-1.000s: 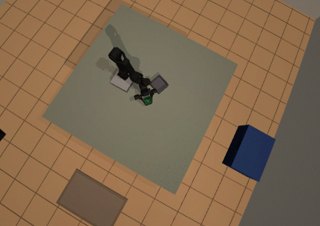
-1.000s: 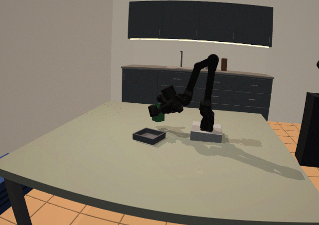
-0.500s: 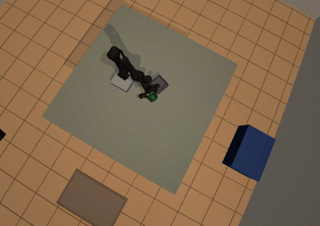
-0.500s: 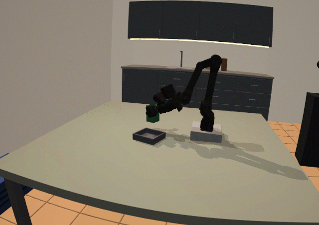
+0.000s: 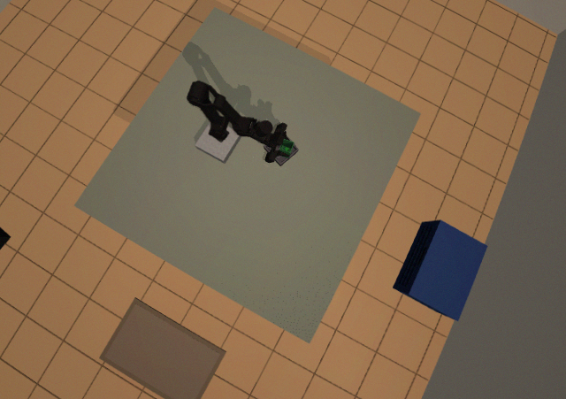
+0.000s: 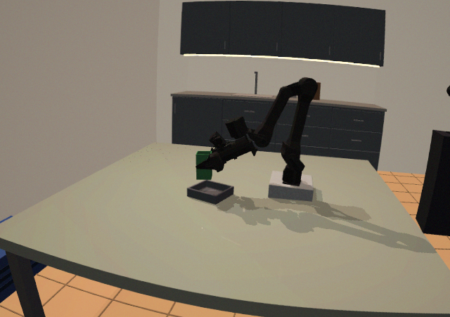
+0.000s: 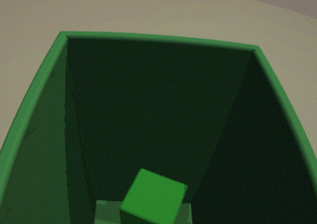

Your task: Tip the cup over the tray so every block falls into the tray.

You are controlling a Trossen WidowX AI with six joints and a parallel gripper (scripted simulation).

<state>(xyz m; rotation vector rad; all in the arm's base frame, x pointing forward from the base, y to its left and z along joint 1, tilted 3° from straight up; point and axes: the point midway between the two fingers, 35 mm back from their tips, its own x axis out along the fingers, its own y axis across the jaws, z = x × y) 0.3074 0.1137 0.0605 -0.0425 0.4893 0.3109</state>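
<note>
Right now the shallow dark grey tray is 100 mm below my gripper tip and 60 mm behind it. Also, from my gripper tip: bright green block (20 mm behind, 10 mm to the right); then square green cup (30 mm behind, 20 mm below, 10 mm to the right).
</note>
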